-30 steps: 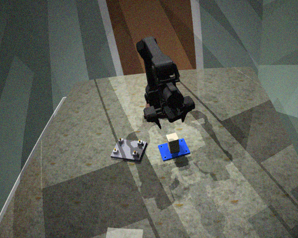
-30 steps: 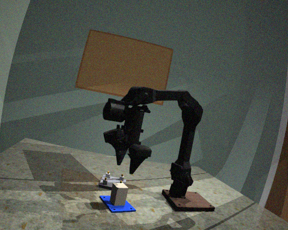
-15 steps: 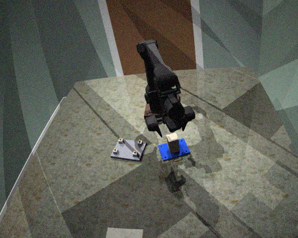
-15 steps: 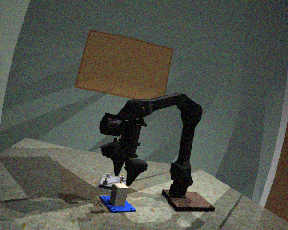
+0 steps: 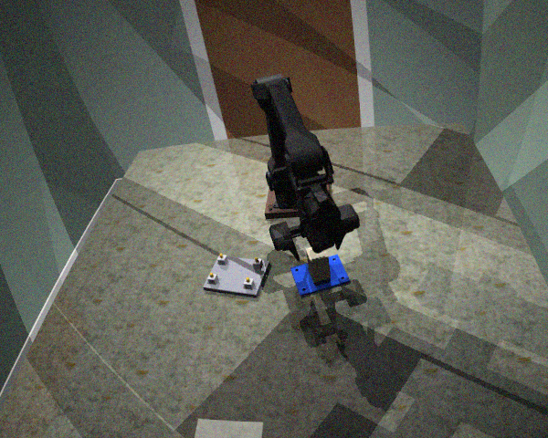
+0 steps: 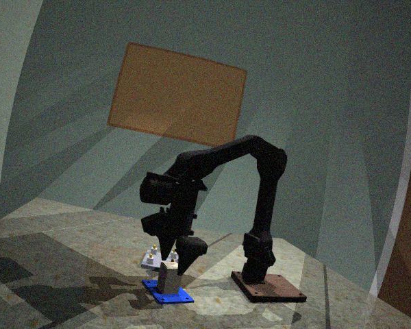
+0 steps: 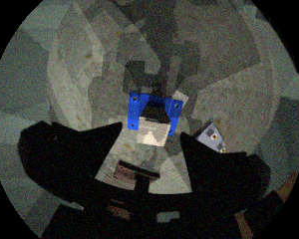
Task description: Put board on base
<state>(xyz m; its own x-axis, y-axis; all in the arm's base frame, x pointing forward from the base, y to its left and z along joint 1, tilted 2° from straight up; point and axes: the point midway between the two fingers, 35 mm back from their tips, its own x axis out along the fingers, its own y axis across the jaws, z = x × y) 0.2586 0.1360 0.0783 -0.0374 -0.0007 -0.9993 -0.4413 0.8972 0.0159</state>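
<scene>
The blue board lies 5 cm below my gripper tip. From my gripper tip the other things lie so: grey base: 20 cm to the right, 7 cm below, 2 cm ahead.
</scene>
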